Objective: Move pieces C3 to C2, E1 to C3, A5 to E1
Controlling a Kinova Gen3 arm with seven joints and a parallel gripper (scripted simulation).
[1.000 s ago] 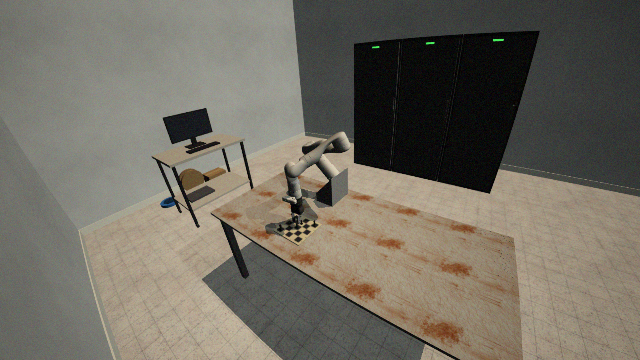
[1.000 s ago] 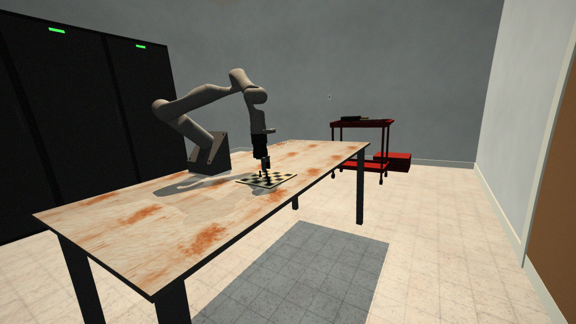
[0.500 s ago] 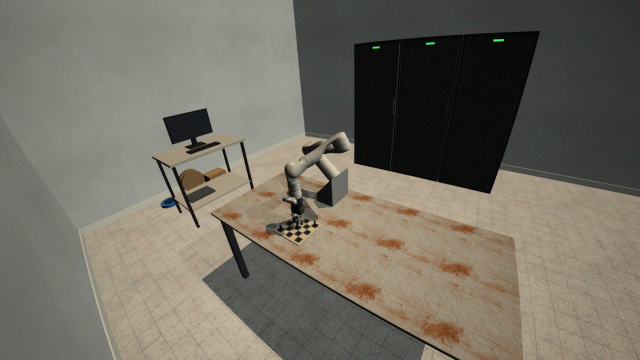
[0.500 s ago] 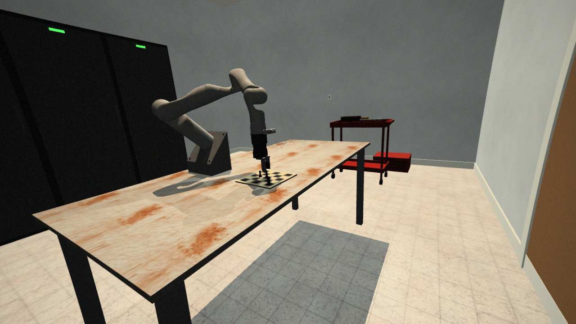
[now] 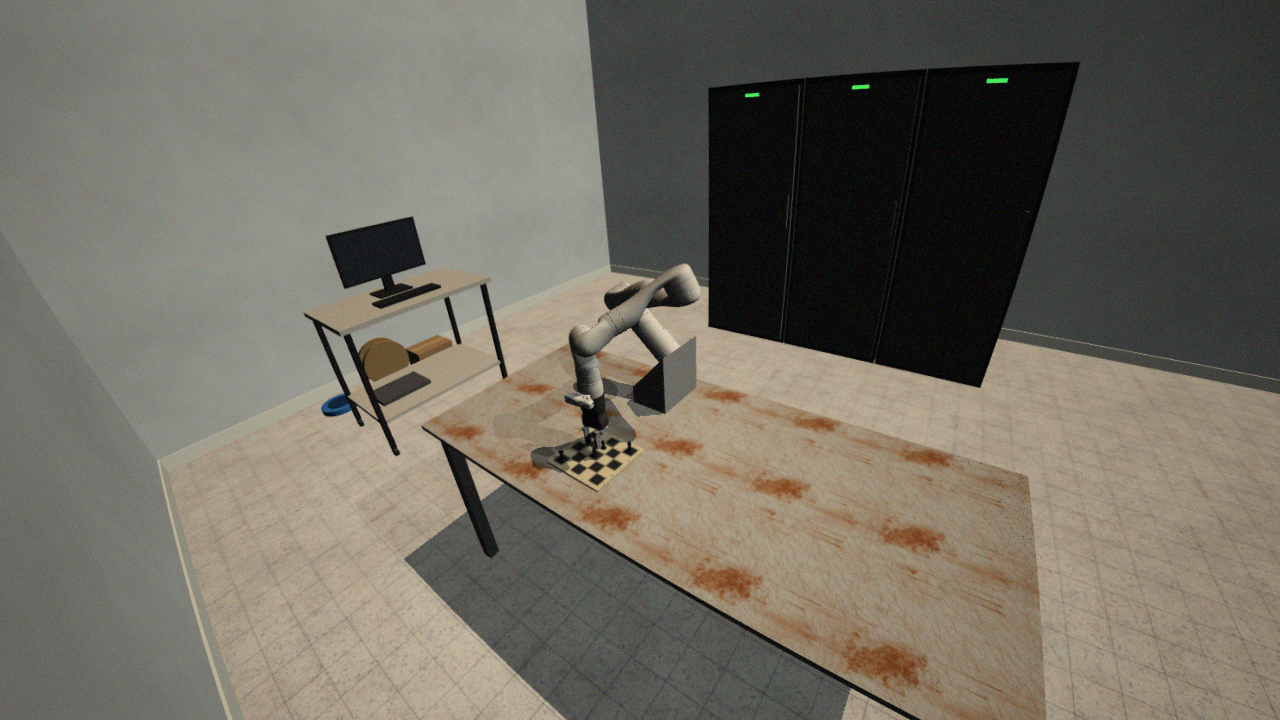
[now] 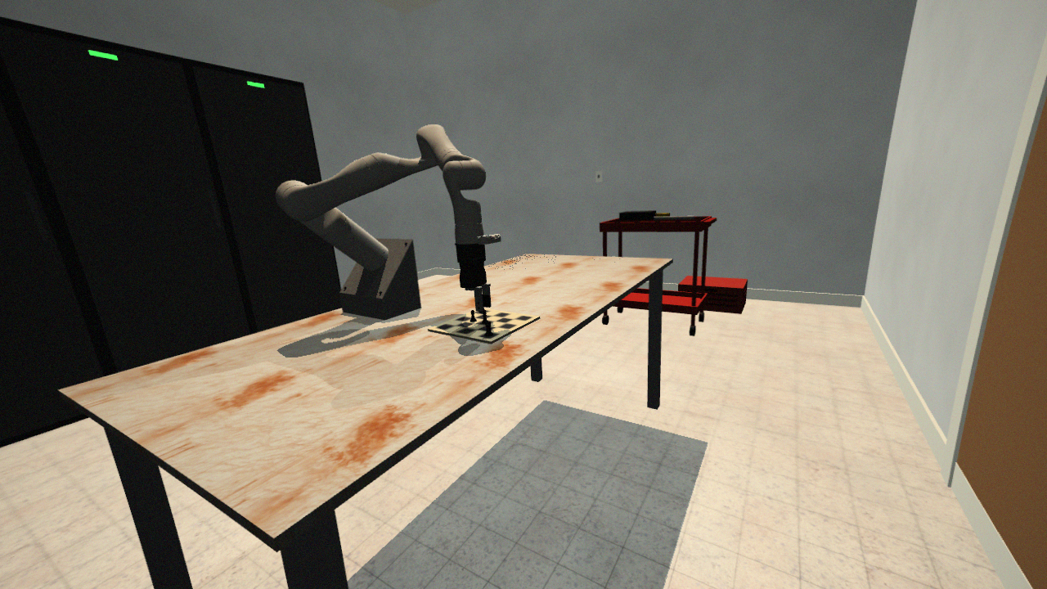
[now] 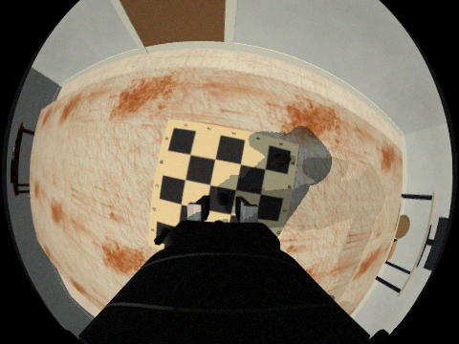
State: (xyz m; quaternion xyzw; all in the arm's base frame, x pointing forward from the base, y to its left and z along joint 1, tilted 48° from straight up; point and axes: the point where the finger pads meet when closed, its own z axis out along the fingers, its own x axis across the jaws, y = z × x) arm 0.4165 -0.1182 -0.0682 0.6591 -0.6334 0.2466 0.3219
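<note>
The chessboard is 6 cm below my hand. The rest, counted from my hand: black piece (7 cm ahead, 8 cm to the right, 4 cm below).
</note>
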